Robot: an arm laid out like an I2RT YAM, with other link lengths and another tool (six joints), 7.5 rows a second.
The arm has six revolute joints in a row. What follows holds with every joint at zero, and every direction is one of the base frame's.
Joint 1 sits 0.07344 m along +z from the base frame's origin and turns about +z.
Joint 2 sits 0.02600 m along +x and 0.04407 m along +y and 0.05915 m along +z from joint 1 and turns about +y.
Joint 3 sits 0.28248 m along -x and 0.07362 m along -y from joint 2 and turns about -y.
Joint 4 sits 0.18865 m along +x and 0.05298 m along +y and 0.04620 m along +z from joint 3 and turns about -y.
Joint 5 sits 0.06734 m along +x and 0.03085 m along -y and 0.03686 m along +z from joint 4 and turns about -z.
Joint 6 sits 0.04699 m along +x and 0.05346 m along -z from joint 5 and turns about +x.
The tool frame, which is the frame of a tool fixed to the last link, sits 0.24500 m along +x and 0.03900 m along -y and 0.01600 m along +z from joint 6; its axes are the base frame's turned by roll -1.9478, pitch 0.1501 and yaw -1.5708 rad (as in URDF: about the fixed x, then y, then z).
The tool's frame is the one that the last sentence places.
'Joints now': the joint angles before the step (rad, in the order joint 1, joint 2, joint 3, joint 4, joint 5, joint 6). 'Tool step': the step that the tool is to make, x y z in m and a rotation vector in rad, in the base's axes. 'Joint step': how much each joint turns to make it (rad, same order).
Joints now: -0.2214 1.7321 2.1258 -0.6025 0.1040 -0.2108
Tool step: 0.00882 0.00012 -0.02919 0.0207 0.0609 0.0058
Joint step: 0.0003 0.0350 0.0044 -0.0339 -0.0070 0.0054
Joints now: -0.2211 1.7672 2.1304 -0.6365 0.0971 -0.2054
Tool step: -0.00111 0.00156 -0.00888 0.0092 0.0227 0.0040
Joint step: -0.0003 0.0015 -0.0002 -0.0228 -0.0052 0.0026
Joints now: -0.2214 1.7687 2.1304 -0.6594 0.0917 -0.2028
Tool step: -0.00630 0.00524 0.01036 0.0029 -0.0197 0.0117
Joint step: 0.0000 -0.0275 -0.0085 -0.0007 -0.0133 0.0035
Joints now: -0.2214 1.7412 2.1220 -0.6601 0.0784 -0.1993
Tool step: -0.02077 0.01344 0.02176 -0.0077 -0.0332 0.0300
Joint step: 0.0000 -0.0805 -0.0356 -0.0103 -0.0289 -0.0080
